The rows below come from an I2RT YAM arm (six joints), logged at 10 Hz.
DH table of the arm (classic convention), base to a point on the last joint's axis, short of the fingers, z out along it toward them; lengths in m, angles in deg. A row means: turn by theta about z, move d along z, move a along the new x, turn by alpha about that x. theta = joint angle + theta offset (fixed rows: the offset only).
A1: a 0.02; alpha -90; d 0.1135; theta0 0
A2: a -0.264; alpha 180; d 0; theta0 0
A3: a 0.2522; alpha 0; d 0; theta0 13.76
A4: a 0.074; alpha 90; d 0; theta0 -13.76
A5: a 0; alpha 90; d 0; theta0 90
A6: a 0; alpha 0; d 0.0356; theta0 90
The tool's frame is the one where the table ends.
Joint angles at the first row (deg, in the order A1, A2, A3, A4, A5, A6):
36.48 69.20 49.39 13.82 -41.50 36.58
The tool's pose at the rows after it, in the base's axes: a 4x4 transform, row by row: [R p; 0 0 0 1], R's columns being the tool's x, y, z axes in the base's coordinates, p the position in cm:
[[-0.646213, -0.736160, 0.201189, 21.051], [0.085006, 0.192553, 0.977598, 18.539], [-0.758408, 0.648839, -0.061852, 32.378], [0, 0, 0, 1]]
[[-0.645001, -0.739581, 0.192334, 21.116], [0.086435, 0.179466, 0.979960, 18.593], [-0.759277, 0.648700, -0.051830, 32.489], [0, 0, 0, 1]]
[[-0.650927, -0.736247, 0.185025, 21.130], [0.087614, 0.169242, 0.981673, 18.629], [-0.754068, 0.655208, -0.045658, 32.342], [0, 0, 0, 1]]
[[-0.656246, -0.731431, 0.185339, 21.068], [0.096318, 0.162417, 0.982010, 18.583], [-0.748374, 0.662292, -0.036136, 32.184], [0, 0, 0, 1]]
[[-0.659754, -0.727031, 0.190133, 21.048], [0.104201, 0.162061, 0.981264, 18.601], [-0.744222, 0.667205, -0.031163, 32.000], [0, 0, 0, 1]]
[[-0.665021, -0.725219, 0.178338, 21.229], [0.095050, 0.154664, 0.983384, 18.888], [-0.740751, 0.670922, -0.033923, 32.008], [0, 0, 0, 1]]
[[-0.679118, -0.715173, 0.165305, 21.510], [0.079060, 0.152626, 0.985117, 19.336], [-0.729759, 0.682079, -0.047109, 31.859], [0, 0, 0, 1]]
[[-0.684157, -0.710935, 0.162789, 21.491], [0.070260, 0.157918, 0.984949, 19.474], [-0.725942, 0.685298, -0.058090, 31.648], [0, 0, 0, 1]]
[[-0.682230, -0.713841, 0.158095, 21.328], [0.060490, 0.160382, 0.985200, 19.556], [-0.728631, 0.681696, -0.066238, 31.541], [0, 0, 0, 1]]
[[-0.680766, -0.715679, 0.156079, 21.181], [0.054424, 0.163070, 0.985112, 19.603], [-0.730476, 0.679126, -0.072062, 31.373], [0, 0, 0, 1]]
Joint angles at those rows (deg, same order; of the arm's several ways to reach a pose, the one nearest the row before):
36.52 69.79 49.39 15.64 -41.75 37.38
36.47 70.03 49.50 16.50 -42.35 37.80
36.48 70.21 49.10 17.54 -42.80 38.56
36.47 70.09 48.37 18.90 -42.80 39.59
36.56 70.14 47.81 19.90 -42.45 40.24
36.77 70.96 48.46 19.85 -42.92 40.36
37.11 72.24 49.39 19.14 -43.30 40.52
37.36 72.47 49.40 18.50 -43.16 40.22
37.70 72.32 49.31 17.81 -43.07 39.54
37.97 72.17 49.00 17.53 -42.89 39.07

